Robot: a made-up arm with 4 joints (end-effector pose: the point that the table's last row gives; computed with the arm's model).
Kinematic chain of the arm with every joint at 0, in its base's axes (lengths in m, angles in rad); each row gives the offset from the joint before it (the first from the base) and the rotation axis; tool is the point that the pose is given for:
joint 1: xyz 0 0 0.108 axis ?
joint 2: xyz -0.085 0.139 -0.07 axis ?
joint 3: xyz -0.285 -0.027 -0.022 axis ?
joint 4: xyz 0 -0.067 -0.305 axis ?
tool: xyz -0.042 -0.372 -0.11
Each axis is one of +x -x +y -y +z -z.
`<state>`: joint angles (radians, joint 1 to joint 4).
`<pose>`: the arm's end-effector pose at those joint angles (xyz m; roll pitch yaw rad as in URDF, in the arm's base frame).
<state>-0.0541 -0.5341 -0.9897 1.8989</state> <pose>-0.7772 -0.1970 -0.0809 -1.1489 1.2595 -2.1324</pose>
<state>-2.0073 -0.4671 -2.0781 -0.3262</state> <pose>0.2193 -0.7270 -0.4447 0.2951 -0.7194 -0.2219</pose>
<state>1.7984 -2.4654 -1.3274 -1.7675</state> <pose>0.2839 0.7227 0.4620 -2.8136 1.0836 -0.1268</pose>
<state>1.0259 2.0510 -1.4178 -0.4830</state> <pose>0.0825 0.9875 0.1476 1.5857 1.4352 -1.0820</pose>
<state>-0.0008 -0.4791 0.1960 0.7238</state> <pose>-0.3865 -0.4613 -0.0803 -0.6414 0.7141 -0.2340</pose>
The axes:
joint 1: -z
joint 2: +x
joint 3: +z
joint 4: +y

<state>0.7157 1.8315 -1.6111 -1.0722</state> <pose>-0.2428 0.9579 0.0625 -0.0537 0.7588 -2.3131</pose>
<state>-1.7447 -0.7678 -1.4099 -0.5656</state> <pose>0.3895 -0.7434 -0.1966 -0.4342 -1.3031 0.7106</pose>
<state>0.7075 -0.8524 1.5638 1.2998</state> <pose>-0.0755 -0.1931 -0.0591 -3.1320 0.9894 -2.2749</pose>
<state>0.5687 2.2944 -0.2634 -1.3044</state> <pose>0.0737 0.8442 -0.0559 1.5515 0.7616 -1.7806</pose>
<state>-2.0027 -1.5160 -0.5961 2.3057</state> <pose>0.3696 -0.5571 0.3856 -1.1406 0.4296 -0.2246</pose>
